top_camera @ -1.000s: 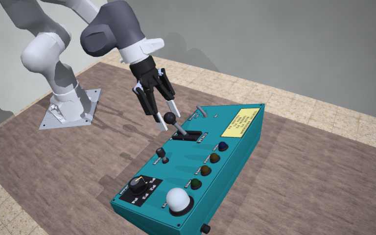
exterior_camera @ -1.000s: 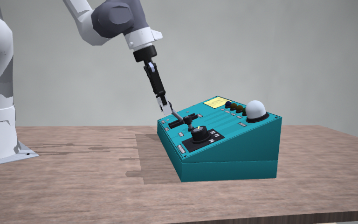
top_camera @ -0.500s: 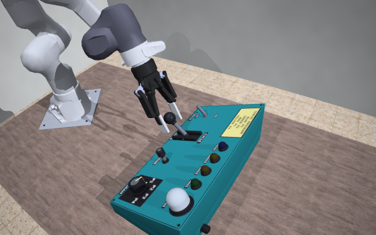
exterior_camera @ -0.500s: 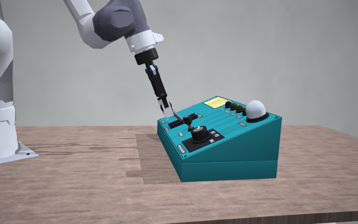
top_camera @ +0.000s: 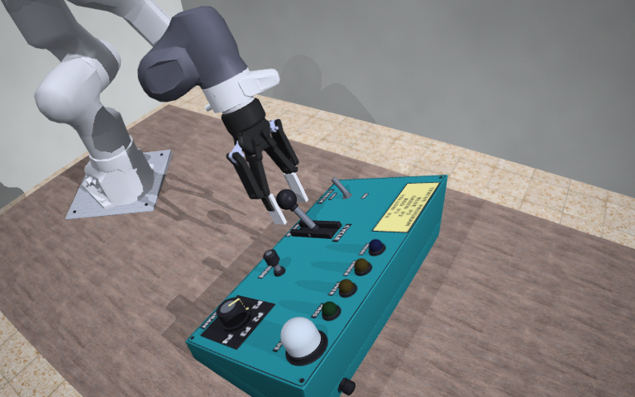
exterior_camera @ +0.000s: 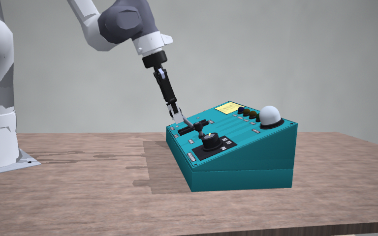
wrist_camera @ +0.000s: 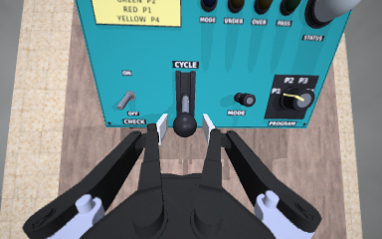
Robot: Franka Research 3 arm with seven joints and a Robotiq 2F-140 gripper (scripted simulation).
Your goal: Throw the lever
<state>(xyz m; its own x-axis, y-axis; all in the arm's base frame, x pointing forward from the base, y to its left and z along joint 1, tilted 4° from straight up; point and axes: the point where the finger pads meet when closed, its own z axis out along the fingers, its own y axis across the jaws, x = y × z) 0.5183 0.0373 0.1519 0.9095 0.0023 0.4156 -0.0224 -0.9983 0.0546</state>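
Now: the teal console 90 mm ahead of my hand, 60 mm to the right of it and 60 mm below it. Also, from my hand: black switch (120 mm to the right, 50 mm ahead, 30 mm below); small toggle (120 mm to the left, 60 mm ahead, 40 mm below); rotary selector (230 mm to the right, 60 mm ahead, 40 mm below).
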